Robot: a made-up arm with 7 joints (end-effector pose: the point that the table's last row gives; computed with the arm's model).
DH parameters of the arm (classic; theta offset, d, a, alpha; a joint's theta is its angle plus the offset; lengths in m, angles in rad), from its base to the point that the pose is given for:
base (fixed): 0 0.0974 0 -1.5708
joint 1: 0 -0.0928 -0.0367 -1.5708
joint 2: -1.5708 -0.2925 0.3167 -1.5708
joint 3: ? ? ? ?
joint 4: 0 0.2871 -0.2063 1.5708
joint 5: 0 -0.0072 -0.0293 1.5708
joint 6: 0 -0.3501 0.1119 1.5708
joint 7: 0 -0.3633 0.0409 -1.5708
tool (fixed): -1.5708 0.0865 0 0
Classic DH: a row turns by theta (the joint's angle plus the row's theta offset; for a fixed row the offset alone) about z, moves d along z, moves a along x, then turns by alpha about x.
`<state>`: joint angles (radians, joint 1 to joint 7).
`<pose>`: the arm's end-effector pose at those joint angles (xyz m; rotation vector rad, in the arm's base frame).
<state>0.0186 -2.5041 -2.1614 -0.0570 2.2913 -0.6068 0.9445</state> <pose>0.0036 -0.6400 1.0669 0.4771 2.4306 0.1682</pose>
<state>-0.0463 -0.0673 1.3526 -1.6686 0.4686 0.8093 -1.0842</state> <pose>0.3308 0.6803 -0.0938 -0.3744 -2.3970 0.6191</pose>
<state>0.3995 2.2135 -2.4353 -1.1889 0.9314 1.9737 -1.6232</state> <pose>0.2560 -0.8635 0.7091 1.6147 0.3809 1.3256</pose>
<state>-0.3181 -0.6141 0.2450 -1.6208 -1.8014 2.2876 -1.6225</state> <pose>-0.5284 0.0822 -0.3906 2.3413 -1.1394 1.0014</pose>
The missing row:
joint 3: 0 -0.1221 -0.0504 1.5708
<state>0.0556 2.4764 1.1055 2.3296 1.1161 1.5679 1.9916</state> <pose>0.8464 -0.1753 0.6913 -1.3275 1.5941 0.0220</pose>
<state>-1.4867 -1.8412 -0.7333 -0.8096 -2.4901 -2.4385 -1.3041</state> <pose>-0.2076 -0.0549 -0.4689 -1.9255 0.8061 -1.4674</pose>
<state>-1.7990 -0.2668 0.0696 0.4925 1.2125 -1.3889 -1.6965</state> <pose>0.5441 -0.2882 0.0047 0.0427 0.3552 -2.6559</pose>
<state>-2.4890 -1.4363 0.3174 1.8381 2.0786 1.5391 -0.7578</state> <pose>0.0967 -0.3786 -0.6766 -1.7478 0.1228 -0.6796</pose>
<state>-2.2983 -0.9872 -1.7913 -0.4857 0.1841 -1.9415 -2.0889</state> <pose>-0.5758 -0.1990 0.1319 -1.1294 0.4776 2.3051</pose>
